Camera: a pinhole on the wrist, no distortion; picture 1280 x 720 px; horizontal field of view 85.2 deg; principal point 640.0 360.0 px. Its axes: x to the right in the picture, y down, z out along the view. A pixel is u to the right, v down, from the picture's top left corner.
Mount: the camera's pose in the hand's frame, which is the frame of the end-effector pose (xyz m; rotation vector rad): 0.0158 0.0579 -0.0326 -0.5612 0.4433 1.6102
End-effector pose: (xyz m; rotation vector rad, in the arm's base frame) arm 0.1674 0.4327 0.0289 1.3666 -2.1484 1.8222
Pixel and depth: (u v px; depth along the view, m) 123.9 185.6 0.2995
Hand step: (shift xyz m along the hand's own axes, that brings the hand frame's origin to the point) 0.0759 0.0640 0.3429
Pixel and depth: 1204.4 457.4 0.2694
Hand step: -0.0635 0.3867 0.0529
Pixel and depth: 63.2 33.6 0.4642
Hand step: 0.2124 0.0465 0.5774
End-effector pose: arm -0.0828 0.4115 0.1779 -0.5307 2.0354 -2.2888
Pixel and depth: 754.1 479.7 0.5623
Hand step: -0.1424 0.4504 0.3610
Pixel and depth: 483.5 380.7 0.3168
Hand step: -0.0201 0.1854 0.2640
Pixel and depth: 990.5 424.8 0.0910
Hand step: -0.0048 0.1470 0.0130
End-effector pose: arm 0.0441 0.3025 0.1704 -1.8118 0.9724 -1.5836
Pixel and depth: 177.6 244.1 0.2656
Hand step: 0.0455 0.0772 0.2874
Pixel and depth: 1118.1 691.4 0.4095
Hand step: -0.2379 0.5012 0.1221
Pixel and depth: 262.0 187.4 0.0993
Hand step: 0.0341 0.0757 0.0802
